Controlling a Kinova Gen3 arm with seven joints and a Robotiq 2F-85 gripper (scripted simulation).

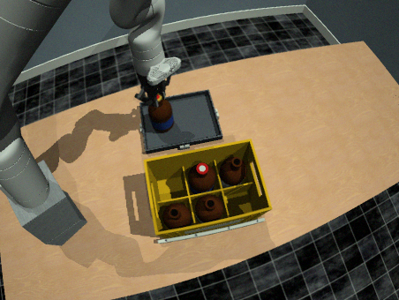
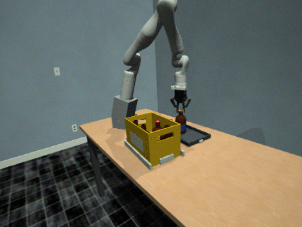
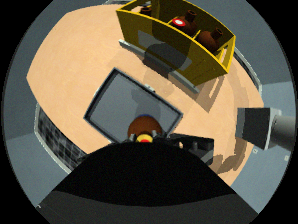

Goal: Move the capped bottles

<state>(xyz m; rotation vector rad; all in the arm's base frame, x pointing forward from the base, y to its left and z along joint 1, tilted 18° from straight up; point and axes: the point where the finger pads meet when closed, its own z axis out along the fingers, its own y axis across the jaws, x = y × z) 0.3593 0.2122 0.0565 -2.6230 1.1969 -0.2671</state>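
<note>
Now: the yellow crate 28 cm to the right of my hand, 8 cm below it and 7 cm ahead of it. From my hand the other things lie so: dark tray 15 cm below, 5 cm ahead.
</note>
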